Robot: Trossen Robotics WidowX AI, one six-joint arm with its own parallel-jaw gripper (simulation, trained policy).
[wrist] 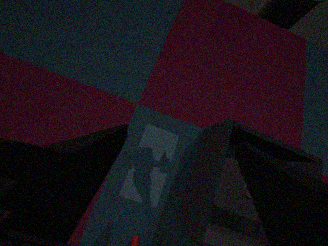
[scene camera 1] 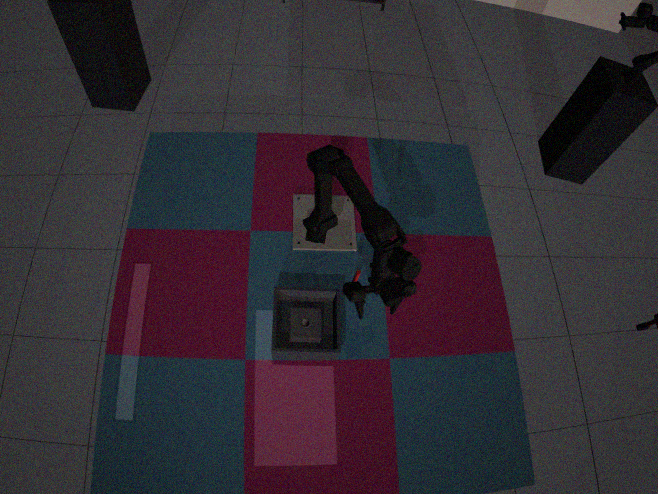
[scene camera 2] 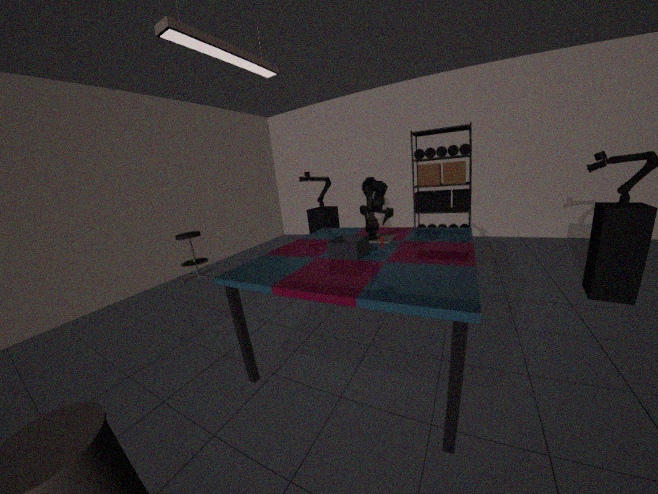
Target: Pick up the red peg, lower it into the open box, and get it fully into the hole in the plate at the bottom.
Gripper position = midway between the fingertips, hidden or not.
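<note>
You'd see the gripper (scene camera 1: 376, 316) here, and the wrist view has the gripper (wrist: 181, 138) as well. There's a dark box (scene camera 1: 328, 300), and there's a grey plate (wrist: 232, 194), though scene camera 2 misses the plate, hidden by the dark box.
</note>
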